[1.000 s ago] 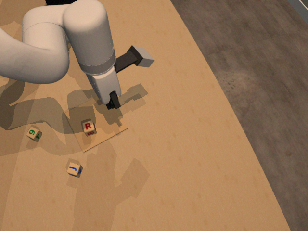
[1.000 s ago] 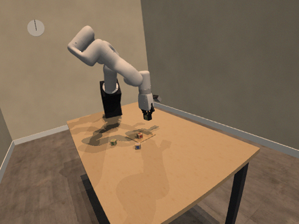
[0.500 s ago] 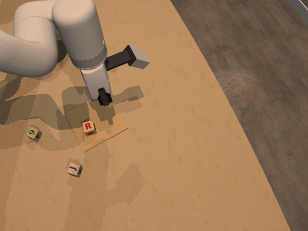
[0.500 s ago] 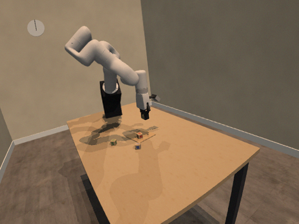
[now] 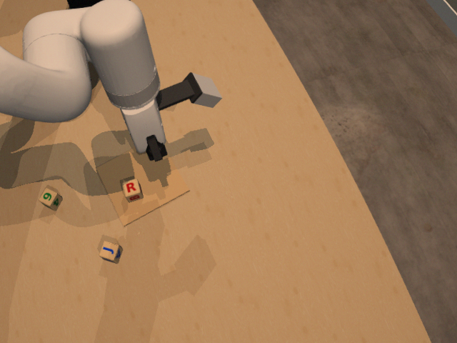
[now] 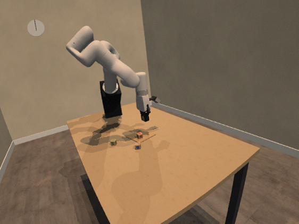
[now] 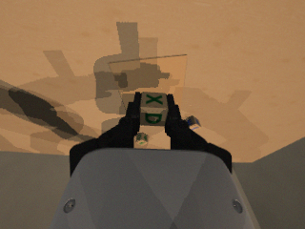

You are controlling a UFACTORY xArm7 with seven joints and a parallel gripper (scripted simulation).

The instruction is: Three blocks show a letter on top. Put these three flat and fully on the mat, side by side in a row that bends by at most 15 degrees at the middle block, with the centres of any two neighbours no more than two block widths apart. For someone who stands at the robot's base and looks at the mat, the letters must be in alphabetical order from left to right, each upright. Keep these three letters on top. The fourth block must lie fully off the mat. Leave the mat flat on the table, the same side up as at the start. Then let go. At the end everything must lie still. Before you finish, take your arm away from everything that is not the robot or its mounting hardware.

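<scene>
My gripper is now 110 mm above the tan mat, 50 mm to the left of it and 10 mm short of it. Also, from my hand: green D block (10 mm below).
</scene>
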